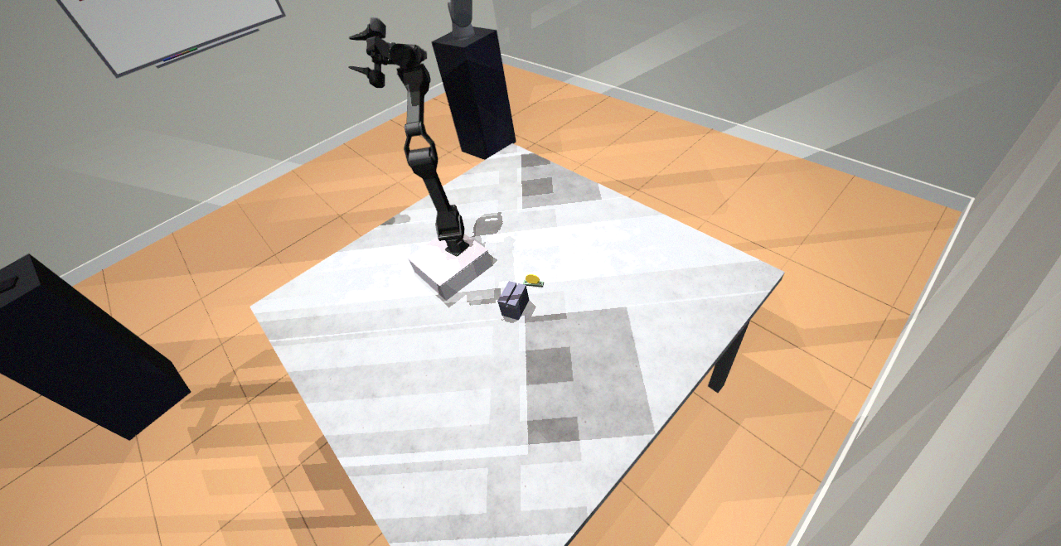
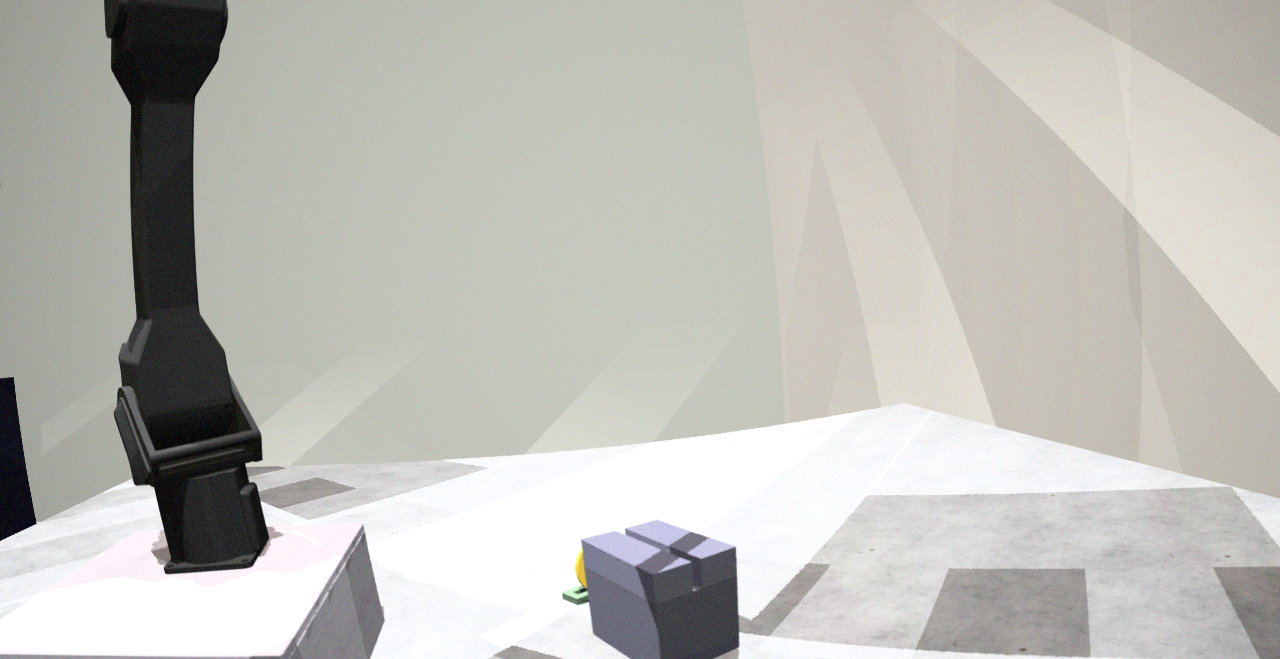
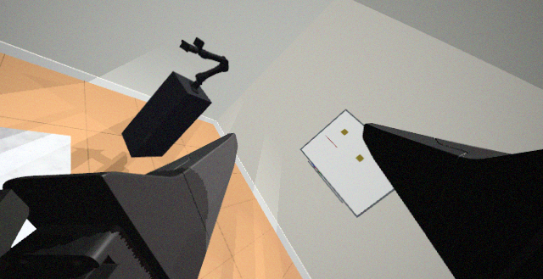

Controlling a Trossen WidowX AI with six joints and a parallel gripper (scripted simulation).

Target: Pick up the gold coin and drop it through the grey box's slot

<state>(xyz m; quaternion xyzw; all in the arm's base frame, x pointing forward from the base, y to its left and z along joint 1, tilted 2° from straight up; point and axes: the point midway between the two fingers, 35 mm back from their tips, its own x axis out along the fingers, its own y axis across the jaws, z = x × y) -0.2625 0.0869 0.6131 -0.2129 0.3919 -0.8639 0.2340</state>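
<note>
My gripper tip is 59 cm short of the coin and 66 cm above it.
</note>
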